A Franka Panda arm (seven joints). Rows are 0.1 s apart.
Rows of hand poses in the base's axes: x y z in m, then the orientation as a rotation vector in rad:
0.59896 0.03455 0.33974 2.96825 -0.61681 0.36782
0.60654 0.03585 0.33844 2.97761 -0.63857 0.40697
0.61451 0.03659 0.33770 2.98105 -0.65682 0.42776
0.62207 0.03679 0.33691 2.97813 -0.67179 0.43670
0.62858 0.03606 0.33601 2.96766 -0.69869 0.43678
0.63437 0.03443 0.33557 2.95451 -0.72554 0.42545
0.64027 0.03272 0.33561 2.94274 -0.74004 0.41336
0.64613 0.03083 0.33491 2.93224 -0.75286 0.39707
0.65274 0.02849 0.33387 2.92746 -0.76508 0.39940
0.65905 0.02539 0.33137 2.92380 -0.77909 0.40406
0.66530 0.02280 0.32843 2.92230 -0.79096 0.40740
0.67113 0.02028 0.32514 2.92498 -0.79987 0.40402
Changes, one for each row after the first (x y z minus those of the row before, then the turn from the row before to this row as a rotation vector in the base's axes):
0.00758 0.00130 -0.00130 0.01429 -0.02825 -0.00924
0.00797 0.00074 -0.00074 0.00831 -0.01520 -0.00924
0.00756 0.00020 -0.00079 0.00163 -0.00650 -0.00939
0.00651 -0.00073 -0.00090 -0.00163 -0.00064 -0.01890
0.00579 -0.00163 -0.00044 -0.00370 0.00713 -0.02011
0.00590 -0.00171 0.00004 -0.00603 0.00838 -0.01247
0.00586 -0.00189 -0.00070 -0.00510 0.01112 -0.01134
0.00661 -0.00234 -0.00104 -0.00064 -0.00192 -0.00854
0.00631 -0.00310 -0.00250 0.00093 -0.00380 -0.00917
0.00625 -0.00259 -0.00294 0.00234 -0.00308 -0.00732
0.00583 -0.00252 -0.00329 0.00554 0.00098 -0.00463

